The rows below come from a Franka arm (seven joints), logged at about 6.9 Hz.
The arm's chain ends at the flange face. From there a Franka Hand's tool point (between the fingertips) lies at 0.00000 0.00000 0.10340 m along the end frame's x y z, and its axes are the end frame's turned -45 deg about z.
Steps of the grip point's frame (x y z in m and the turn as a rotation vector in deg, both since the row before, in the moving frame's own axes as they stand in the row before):
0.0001 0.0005 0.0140 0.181 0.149 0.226
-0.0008 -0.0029 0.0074 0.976 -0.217 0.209
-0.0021 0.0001 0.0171 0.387 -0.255 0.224
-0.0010 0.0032 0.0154 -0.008 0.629 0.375
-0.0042 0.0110 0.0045 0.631 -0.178 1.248
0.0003 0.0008 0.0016 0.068 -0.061 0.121
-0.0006 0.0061 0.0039 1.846 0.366 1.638
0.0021 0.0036 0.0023 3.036 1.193 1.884
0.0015 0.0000 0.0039 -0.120 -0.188 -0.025
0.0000 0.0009 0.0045 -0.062 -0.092 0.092
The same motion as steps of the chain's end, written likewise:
0.0005 0.0007 0.0140 0.233 -0.023 0.226
-0.0011 -0.0005 0.0074 0.537 -0.844 0.209
-0.0006 0.0017 0.0171 0.093 -0.454 0.224
0.0007 0.0038 0.0154 0.439 0.450 0.375
0.0058 0.0113 0.0045 0.320 -0.572 1.248
0.0009 0.0004 0.0016 0.005 -0.091 0.121
0.0057 0.0076 0.0040 1.564 -1.047 1.638
0.0063 0.0065 0.0025 2.990 -1.303 1.884
0.0011 -0.0015 0.0039 -0.218 -0.048 -0.025
0.0007 0.0004 0.0045 -0.109 -0.021 0.092

